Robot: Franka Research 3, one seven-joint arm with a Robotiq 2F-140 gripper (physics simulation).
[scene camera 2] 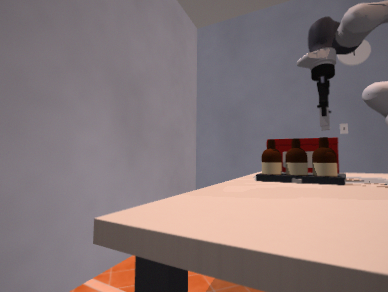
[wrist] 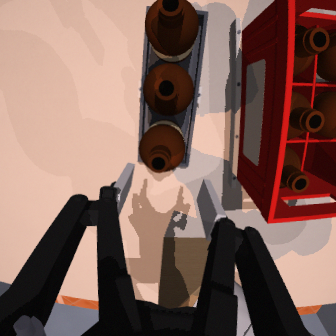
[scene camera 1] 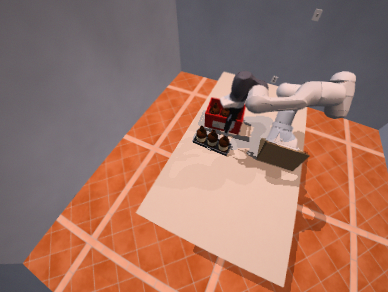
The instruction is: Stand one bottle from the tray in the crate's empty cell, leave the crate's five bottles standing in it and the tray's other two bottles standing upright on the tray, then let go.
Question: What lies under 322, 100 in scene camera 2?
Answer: The gripper.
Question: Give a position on a brown bottle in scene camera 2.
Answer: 324, 159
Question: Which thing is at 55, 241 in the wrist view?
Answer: The gripper.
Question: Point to a brown bottle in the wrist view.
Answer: At 161, 148
